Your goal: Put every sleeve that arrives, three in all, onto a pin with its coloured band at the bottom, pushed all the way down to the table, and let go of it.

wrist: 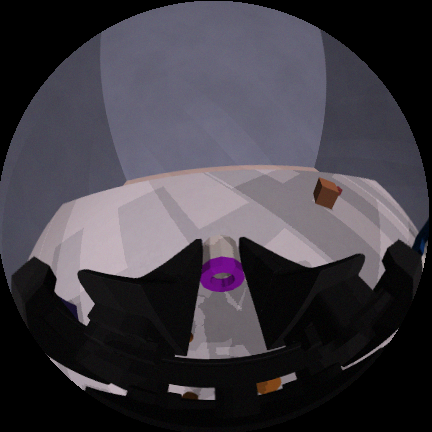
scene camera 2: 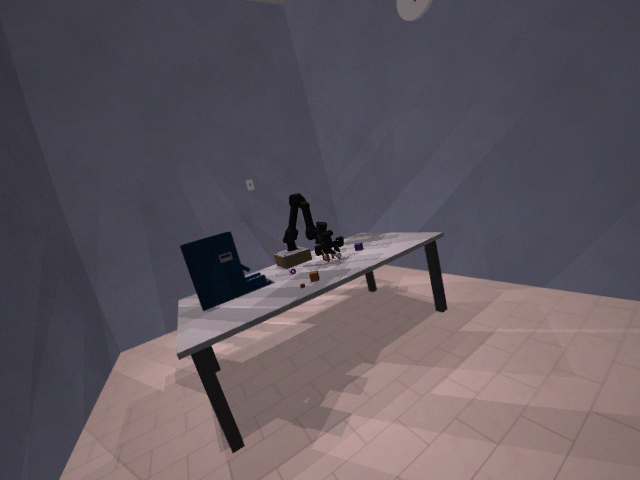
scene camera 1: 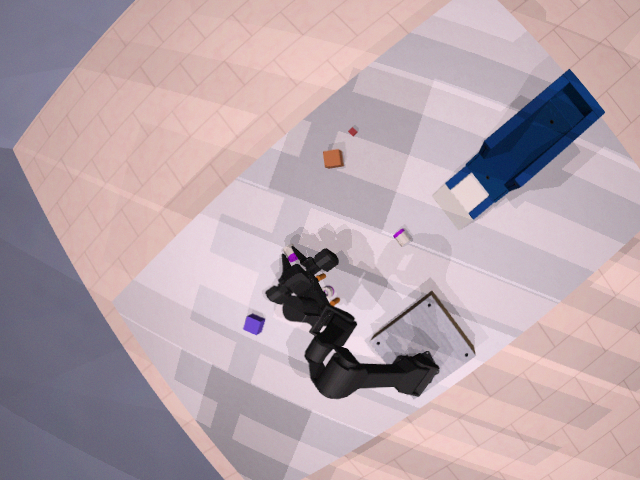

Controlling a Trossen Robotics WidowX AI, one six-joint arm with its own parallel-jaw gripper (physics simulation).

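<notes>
My gripper (scene camera 1: pixel 289 251) (wrist: pixel 220 243) is shut on a pale sleeve (scene camera 1: pixel 288 250) (wrist: pixel 221 246) with a purple band, held above the table beyond the pins. The band is on the end toward the palm; the pale end points outward. A second sleeve (scene camera 1: pixel 402 238) (scene camera 2: pixel 293 271) lies on its side on the table, its purple band toward the upper left in scene camera 1. Two orange pins (scene camera 1: pixel 321 277) (scene camera 1: pixel 334 301) stand beside the gripper body. Between them a pale ring with some purple (scene camera 1: pixel 332 289) shows, a sleeve seen from above; its band height cannot be told. The arm may hide other pins.
A blue chute (scene camera 1: pixel 527 139) (scene camera 2: pixel 214 273) with a white patch at its mouth stands at one end of the table. An orange block (scene camera 1: pixel 332 158) (scene camera 2: pixel 314 276) (wrist: pixel 326 194), a small red cube (scene camera 1: pixel 352 131) (scene camera 2: pixel 302 285) and a purple block (scene camera 1: pixel 253 324) (scene camera 2: pixel 358 246) lie on the table. A raised box (scene camera 1: pixel 444 335) (scene camera 2: pixel 293 259) stands by the arm's base.
</notes>
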